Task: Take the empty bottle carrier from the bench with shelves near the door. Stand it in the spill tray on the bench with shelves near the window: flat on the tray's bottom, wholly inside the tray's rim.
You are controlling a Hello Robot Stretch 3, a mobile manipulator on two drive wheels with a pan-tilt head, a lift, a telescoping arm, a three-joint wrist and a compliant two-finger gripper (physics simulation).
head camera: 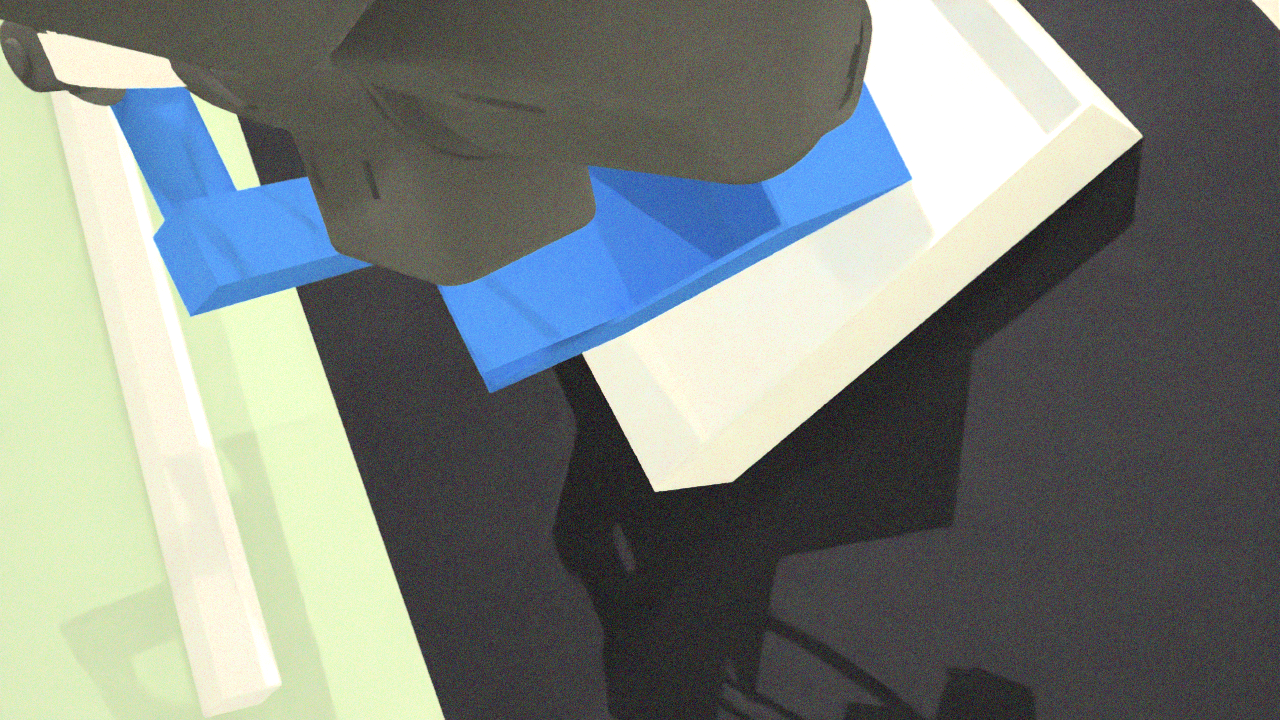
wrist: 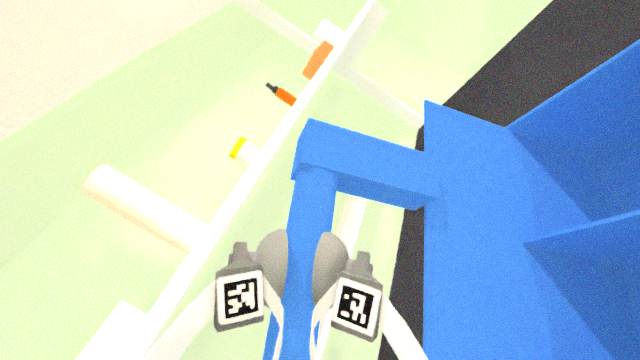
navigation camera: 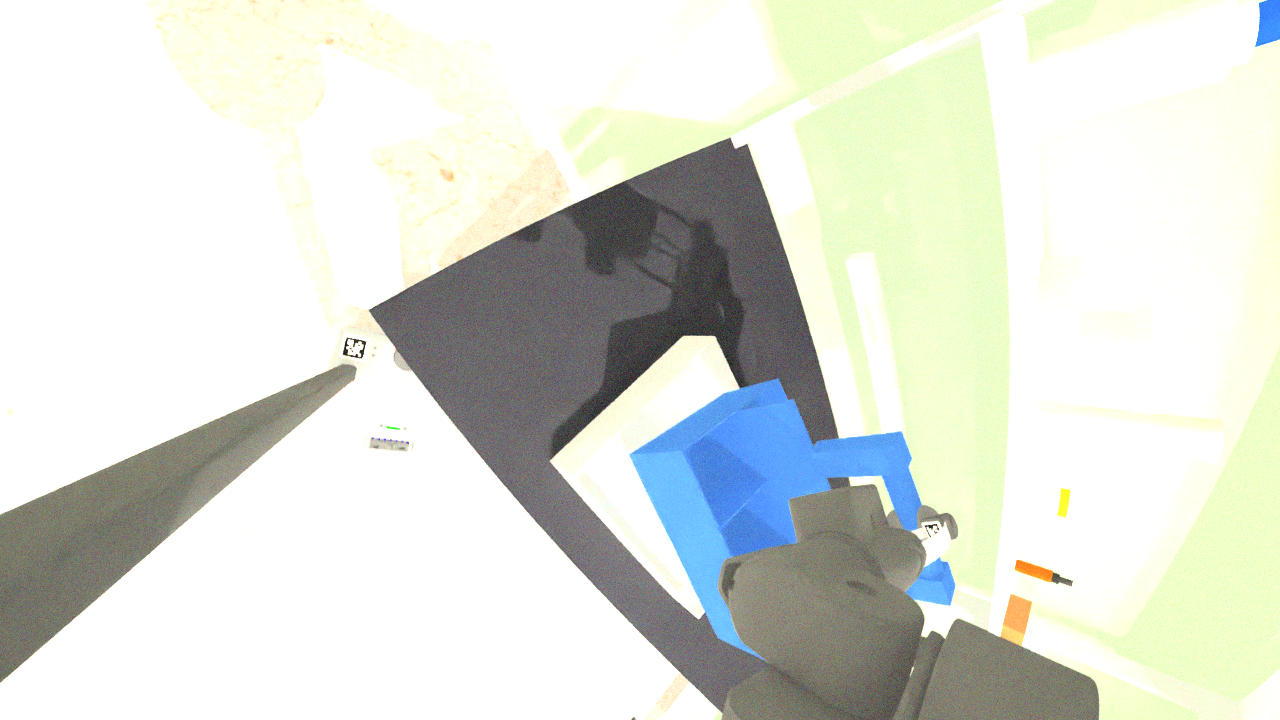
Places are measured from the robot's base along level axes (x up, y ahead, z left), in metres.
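Pixels of known places: gripper, fingertip midpoint: (wrist: 303, 256) (navigation camera: 917, 526).
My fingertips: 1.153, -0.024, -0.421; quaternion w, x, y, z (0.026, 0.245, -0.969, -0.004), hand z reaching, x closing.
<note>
Behind a point stands the place of what it marks, as x, y, z.
The blue bottle carrier (head camera: 537, 313) @(1.001, 0.054, -0.348) (navigation camera: 671, 501) @(0.926, -0.072, -0.295) (wrist: 475, 225) @(1.057, -0.095, -0.445) hangs by its handle from my gripper (head camera: 67, 71) @(1.153, -0.024, -0.421) (navigation camera: 935, 526) @(1.153, -0.024, -0.421) (wrist: 303, 256) @(1.153, -0.024, -0.421), whose fingertips are shut on the handle bar. Its compartments look empty. The cream spill tray (head camera: 904, 304) @(0.803, 0.027, -0.286) (navigation camera: 626, 402) @(0.794, 0.031, -0.289) stands on the dark bench top (head camera: 1118, 447) @(0.763, 0.076, -0.178) (navigation camera: 501, 295) @(0.762, 0.136, -0.081) (wrist: 515, 80) @(0.762, -0.547, -1.076), below the carrier. In the head view the carrier overlaps the tray and its left end reaches past the tray's left side. The height gap and any tilt are hard to judge. My wrist hides part of both.
A pale bar (head camera: 152, 402) @(0.953, 0.220, -0.840) (navigation camera: 872, 340) @(0.932, 0.261, -0.796) lies beyond the bench top's edge. On the shelf side are an orange screwdriver (navigation camera: 1033, 570) @(1.250, -0.151, -1.047) (wrist: 285, 95) @(1.256, -0.155, -1.047), an orange block (navigation camera: 1015, 617) @(1.238, -0.276, -1.116) (wrist: 317, 60) @(1.241, -0.284, -1.111), a yellow-capped item (navigation camera: 1063, 502) @(1.272, 0.006, -0.921) (wrist: 239, 148) @(1.268, 0.001, -0.921) and a white cylinder (wrist: 145, 205) @(1.313, 0.114, -0.699).
</note>
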